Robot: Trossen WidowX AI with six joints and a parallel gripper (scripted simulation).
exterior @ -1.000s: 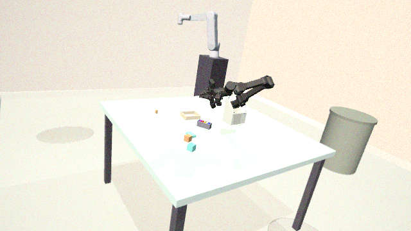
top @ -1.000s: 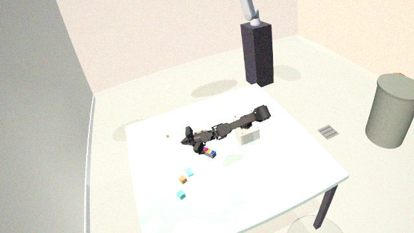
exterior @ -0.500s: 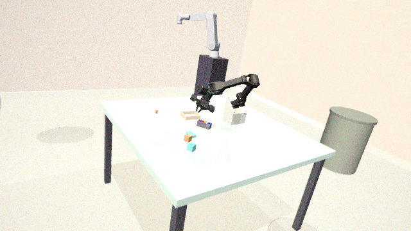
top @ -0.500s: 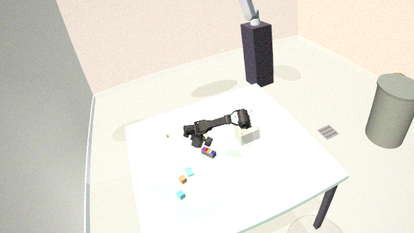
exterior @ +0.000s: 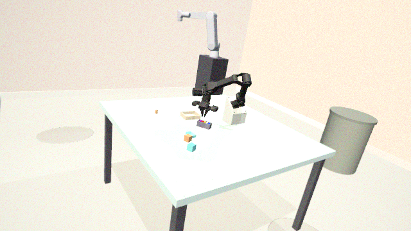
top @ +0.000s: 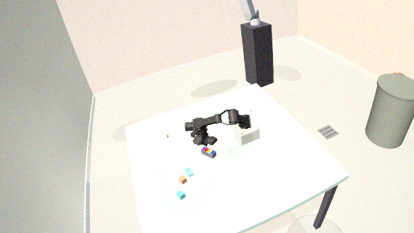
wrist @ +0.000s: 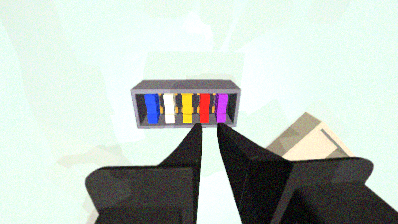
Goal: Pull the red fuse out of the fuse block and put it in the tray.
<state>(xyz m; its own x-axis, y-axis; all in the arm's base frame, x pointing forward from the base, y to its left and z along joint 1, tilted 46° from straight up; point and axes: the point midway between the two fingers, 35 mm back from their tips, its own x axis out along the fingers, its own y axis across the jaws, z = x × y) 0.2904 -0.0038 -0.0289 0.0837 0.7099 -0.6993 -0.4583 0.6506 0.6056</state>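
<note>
The red fuse lies 50 mm below my gripper tip. The rest, counted from my gripper tip: tan tray (30 mm behind, 180 mm to the right, 70 mm below).
</note>
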